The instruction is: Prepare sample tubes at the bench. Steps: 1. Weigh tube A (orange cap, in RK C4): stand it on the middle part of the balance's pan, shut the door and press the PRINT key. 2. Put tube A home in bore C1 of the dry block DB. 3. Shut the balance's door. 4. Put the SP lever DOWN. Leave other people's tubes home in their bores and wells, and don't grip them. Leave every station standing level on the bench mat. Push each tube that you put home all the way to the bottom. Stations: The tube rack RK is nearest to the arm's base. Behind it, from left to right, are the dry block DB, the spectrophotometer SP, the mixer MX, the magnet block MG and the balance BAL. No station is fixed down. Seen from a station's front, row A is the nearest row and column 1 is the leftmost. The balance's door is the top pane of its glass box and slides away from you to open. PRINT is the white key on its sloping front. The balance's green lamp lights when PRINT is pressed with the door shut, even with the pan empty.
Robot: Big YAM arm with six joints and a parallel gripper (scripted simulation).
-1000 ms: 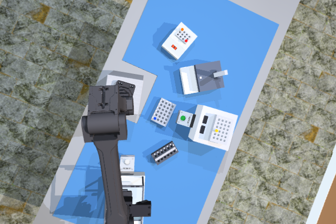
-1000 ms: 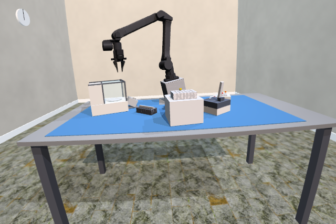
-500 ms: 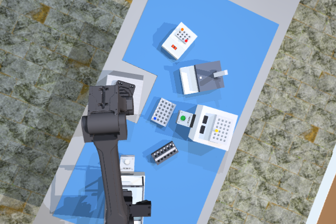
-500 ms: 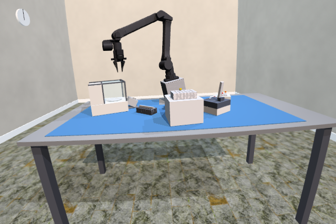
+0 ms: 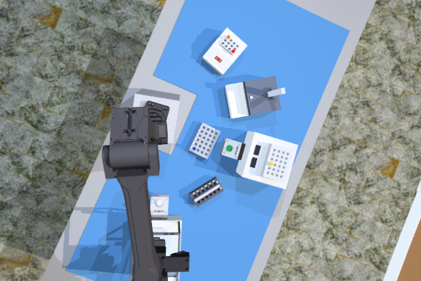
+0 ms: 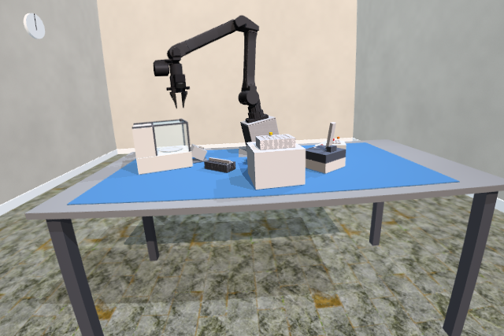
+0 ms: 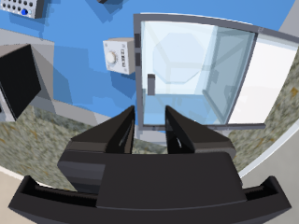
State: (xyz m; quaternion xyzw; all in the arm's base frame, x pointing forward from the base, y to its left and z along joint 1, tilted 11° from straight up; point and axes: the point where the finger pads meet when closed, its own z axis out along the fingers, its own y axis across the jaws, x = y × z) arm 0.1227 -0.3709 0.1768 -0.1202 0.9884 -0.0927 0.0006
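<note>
The SP lever is 290 mm ahead of my hand, 630 mm to the left of it and 140 mm below it. The rest, counted from my hand: white key: 20 mm behind, 90 mm to the left, 210 mm below; then balance door: 10 mm ahead, 30 mm to the right, 70 mm below; then black magnet block: 160 mm ahead, 170 mm to the left, 260 mm below.
</note>
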